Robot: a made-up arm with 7 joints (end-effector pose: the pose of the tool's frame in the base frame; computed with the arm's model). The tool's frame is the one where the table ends.
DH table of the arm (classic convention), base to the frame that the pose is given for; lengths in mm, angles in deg. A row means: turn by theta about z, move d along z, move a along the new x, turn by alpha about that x. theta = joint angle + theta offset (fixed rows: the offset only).
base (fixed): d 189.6  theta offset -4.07  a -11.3  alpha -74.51
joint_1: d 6.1  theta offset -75.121  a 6.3  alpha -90
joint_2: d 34.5  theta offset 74  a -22  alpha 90
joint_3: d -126.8  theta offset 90  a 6.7  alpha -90
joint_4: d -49.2  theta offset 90  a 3.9  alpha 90
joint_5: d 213.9  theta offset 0  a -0.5  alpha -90
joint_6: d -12.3  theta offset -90  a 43.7  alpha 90
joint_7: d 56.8  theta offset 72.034  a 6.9  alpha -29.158
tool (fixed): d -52.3  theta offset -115.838  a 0  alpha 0
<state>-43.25 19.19 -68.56 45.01 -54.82 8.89 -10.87</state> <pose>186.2 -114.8 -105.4 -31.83 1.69 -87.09</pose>
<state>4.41 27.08 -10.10 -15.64 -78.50 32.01 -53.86</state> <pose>231.5 -63.8 41.0 -85.42 -75.02 -39.18</pose>
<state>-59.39 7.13 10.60 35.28 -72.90 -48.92 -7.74</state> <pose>349.1 7.4 203.3 -128.06 -64.87 104.42</pose>
Working (the frame after each row of the table, in the pose's form):
after base (fixed): -11.3 0.8 189.6 -74.51 0.00 -4.07
after joint_1: -15.3 5.8 195.6 -21.57 -43.41 -168.87
after joint_2: 12.6 19.0 222.3 43.17 9.09 -100.35
after joint_3: 105.4 17.4 135.7 -87.54 -43.88 -4.35
after joint_4: 103.7 -31.7 130.3 11.67 81.20 8.89
after joint_5: 315.0 -41.9 162.5 -170.90 18.67 -89.97
after joint_6: 341.4 -16.0 188.9 -84.05 -19.86 46.40
after joint_7: 302.0 25.5 189.6 -111.37 44.06 53.87

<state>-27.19 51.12 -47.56 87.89 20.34 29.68 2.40</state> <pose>67.8 312.5 -59.4 175.76 56.37 125.65</pose>
Working (the frame after each row of the table, in the pose's form):
after base (fixed): -11.3 0.8 189.6 -74.51 0.00 -4.07
after joint_1: -12.3 5.1 197.2 -52.43 -70.31 -133.32
after joint_2: 19.5 15.0 221.0 18.43 49.47 -83.19
after joint_3: 53.2 106.7 140.0 -42.85 24.98 -38.26
after joint_4: 17.8 92.2 108.8 133.54 -23.53 140.05
after joint_5: 72.4 248.5 -26.6 52.52 -37.26 122.55
after joint_6: 62.2 289.4 -43.4 149.99 14.42 89.46
after joint_7: 96.2 279.5 -88.3 127.05 -23.56 23.94

